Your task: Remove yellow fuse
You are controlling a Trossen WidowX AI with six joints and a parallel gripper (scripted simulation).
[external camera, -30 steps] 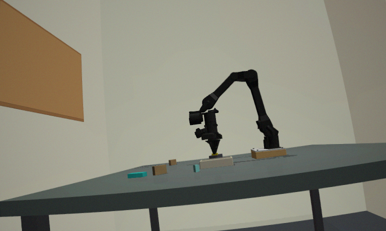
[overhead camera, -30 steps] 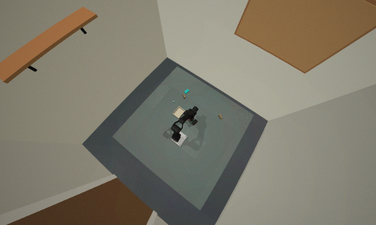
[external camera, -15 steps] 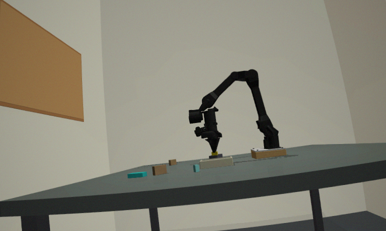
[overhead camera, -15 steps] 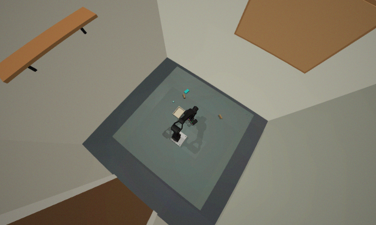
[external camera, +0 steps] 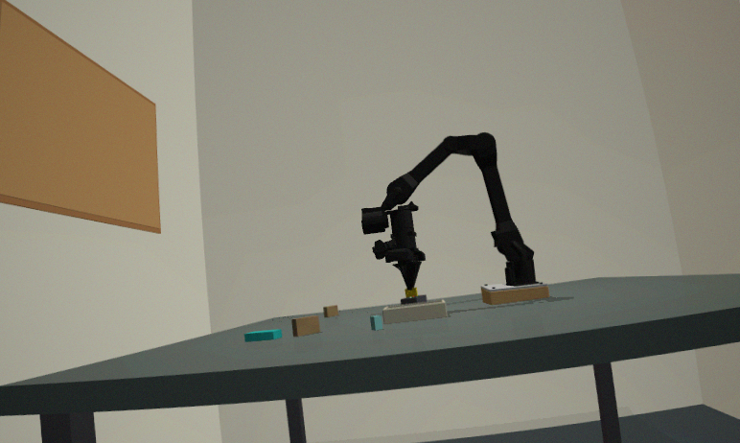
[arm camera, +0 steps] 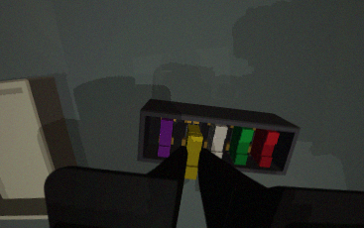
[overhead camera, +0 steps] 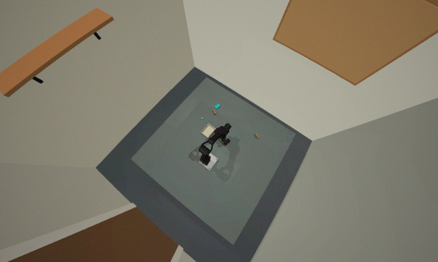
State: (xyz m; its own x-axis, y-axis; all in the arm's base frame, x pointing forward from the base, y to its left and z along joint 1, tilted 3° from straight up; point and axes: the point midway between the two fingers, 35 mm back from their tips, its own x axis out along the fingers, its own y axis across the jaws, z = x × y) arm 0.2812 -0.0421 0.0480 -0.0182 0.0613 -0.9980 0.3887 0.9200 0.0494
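Right now my gripper tip is 1 cm short of the purple fuse, 2 cm to the right of it and 3 cm above it. The rest, counted from my gripper tip: green fuse (2 cm behind, 4 cm to the right, 3 cm below); then white fuse (1 cm behind, 2 cm to the right, 3 cm below); then yellow fuse (1 cm below).
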